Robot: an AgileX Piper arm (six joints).
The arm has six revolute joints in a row. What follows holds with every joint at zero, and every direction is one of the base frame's.
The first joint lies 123 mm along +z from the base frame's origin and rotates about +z.
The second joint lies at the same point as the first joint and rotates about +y.
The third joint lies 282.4 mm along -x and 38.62 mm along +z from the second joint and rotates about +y.
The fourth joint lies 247.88 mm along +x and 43.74 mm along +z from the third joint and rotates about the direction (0.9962, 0, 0.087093).
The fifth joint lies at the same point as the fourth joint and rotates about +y.
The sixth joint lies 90.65 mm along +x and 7.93 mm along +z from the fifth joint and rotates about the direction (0.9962, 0, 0.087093).
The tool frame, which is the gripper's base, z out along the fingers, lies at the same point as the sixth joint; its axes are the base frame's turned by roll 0, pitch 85 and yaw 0 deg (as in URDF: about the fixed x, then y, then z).
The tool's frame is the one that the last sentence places.
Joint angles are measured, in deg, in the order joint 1, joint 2, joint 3, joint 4, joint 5, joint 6. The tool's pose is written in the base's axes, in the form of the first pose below.
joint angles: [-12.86, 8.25, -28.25, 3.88, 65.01, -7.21]
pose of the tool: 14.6 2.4 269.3 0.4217 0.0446 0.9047 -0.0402
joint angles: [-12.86, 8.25, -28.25, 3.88, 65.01, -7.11]
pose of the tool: 14.6 2.4 269.3 0.4218 0.0454 0.9047 -0.0399
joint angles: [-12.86, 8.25, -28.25, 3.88, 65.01, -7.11]
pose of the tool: 14.6 2.4 269.3 0.4218 0.0454 0.9047 -0.0399
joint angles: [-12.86, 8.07, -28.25, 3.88, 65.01, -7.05]
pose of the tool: 14.1 2.5 269.3 0.4232 0.0458 0.9040 -0.0399
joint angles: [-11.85, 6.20, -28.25, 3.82, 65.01, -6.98]
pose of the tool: 9.4 3.7 269.7 0.4380 0.0376 0.8974 -0.0388
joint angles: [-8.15, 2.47, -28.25, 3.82, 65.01, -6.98]
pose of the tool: -0.4 5.6 269.9 0.4678 0.0073 0.8834 -0.0285
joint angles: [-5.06, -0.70, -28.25, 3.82, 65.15, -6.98]
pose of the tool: -8.9 6.3 269.4 0.4914 -0.0172 0.8706 -0.0184
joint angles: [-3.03, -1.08, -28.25, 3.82, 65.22, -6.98]
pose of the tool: -10.1 6.0 269.3 0.4940 -0.0327 0.8688 -0.0099
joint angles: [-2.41, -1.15, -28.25, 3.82, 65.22, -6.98]
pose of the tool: -10.4 5.9 269.3 0.4946 -0.0374 0.8683 -0.0073
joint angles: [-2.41, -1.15, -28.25, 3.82, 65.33, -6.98]
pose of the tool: -10.4 6.0 269.1 0.4937 -0.0375 0.8688 -0.0072
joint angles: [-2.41, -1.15, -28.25, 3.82, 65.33, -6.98]
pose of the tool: -10.4 6.0 269.1 0.4937 -0.0375 0.8688 -0.0072
